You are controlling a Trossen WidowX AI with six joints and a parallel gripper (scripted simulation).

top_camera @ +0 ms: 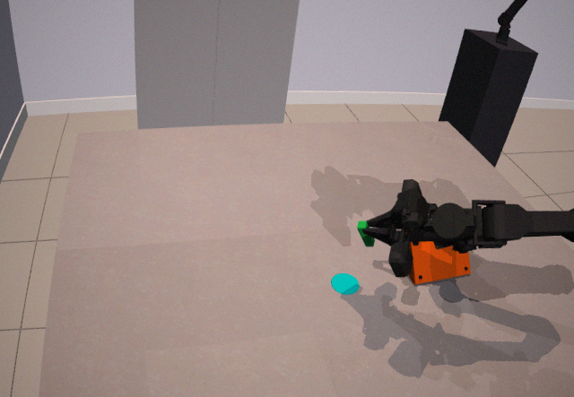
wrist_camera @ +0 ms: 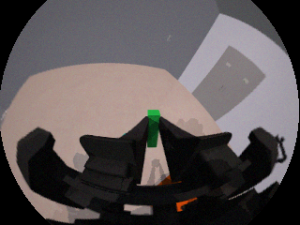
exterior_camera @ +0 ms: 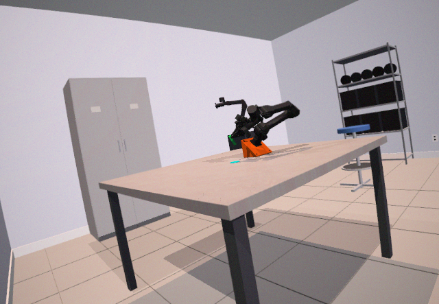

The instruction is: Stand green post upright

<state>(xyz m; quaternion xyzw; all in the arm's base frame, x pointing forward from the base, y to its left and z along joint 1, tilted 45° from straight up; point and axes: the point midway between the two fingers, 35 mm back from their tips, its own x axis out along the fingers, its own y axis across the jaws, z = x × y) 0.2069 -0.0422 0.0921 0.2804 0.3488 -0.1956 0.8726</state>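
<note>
My gripper tip is 1 cm short of the cyan circle, 1 cm to the right of it and 15 cm above it. The rest, counted from my gripper tip: green post (1 cm behind, 2 cm below).
</note>
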